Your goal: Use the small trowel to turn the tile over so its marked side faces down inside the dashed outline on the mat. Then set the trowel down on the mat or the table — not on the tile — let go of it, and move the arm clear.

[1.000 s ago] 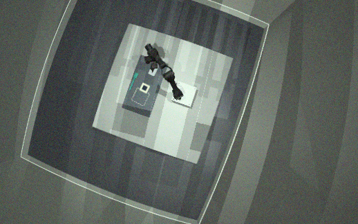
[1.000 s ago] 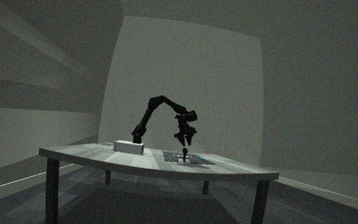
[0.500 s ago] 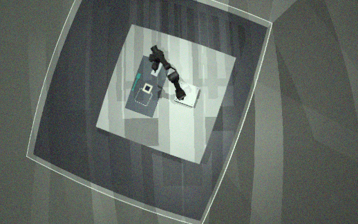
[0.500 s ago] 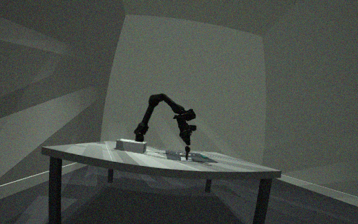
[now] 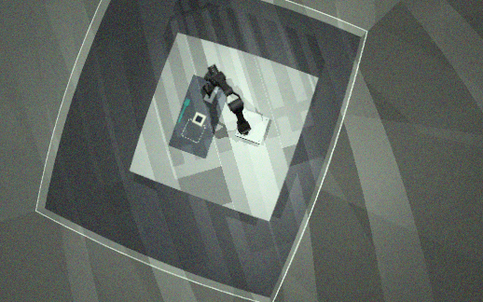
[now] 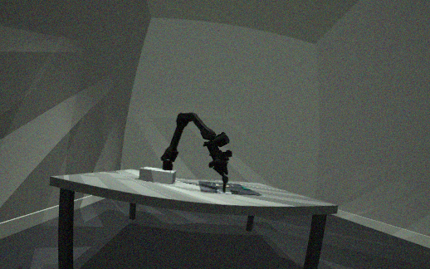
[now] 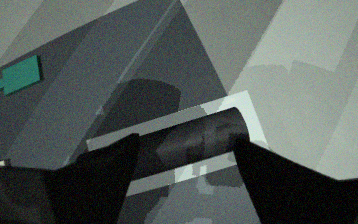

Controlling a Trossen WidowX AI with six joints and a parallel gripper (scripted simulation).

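The trowel is 1 cm ahead of my gripper tip, 4 cm to the left of it and 5 cm below it. The rest, counted from my gripper tip: tile 5 cm ahead, 28 cm to the left, 9 cm below; teal elongated object 20 cm ahead, 22 cm to the left, 9 cm below.
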